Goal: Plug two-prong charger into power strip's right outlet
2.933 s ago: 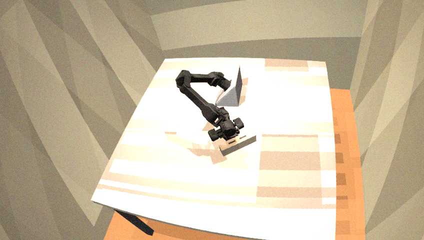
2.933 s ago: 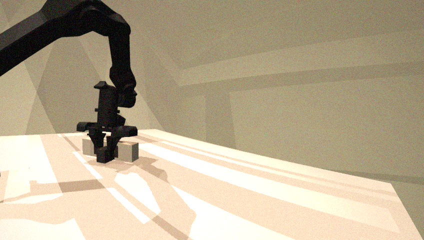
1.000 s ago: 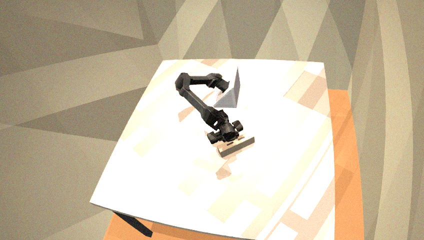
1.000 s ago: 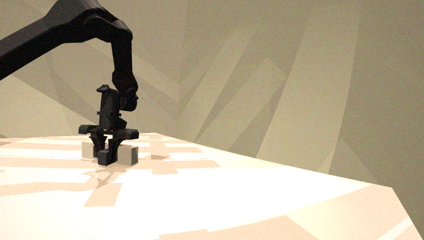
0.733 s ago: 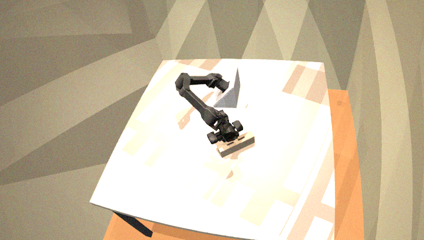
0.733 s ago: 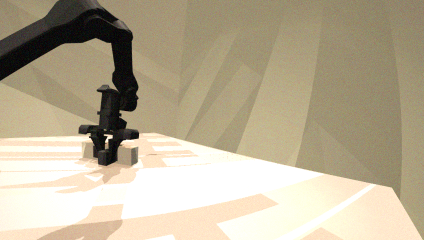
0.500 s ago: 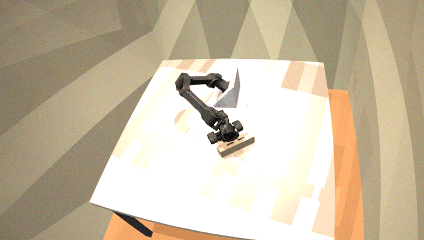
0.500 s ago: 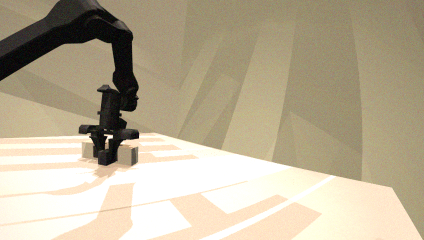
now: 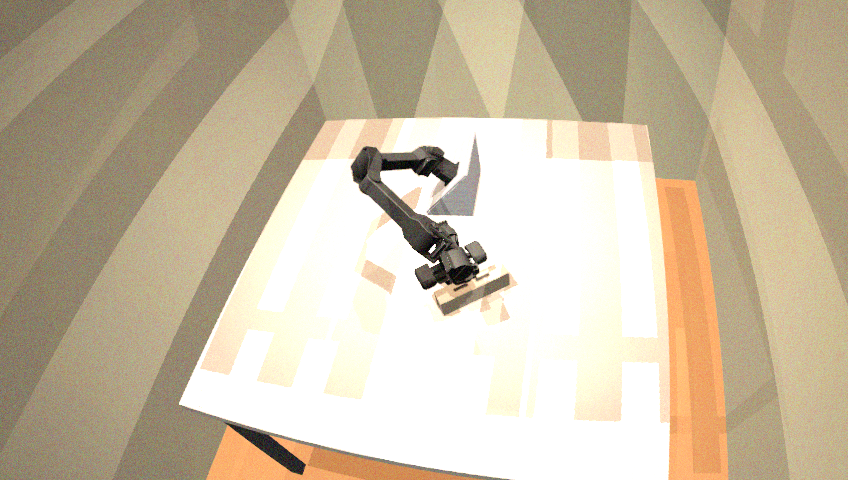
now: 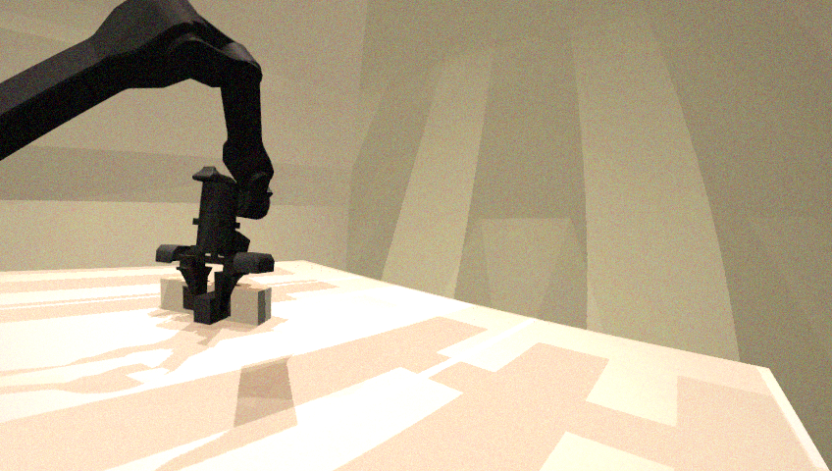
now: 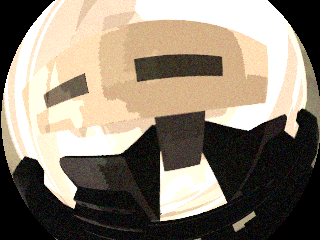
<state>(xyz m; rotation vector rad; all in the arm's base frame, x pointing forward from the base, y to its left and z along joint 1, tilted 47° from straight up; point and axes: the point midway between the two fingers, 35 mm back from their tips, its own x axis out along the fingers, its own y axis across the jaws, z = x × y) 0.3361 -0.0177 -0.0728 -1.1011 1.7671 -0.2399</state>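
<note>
The charger is 10 mm ahead of my gripper tip, 10 mm to the left of it and 10 mm above it.
</note>
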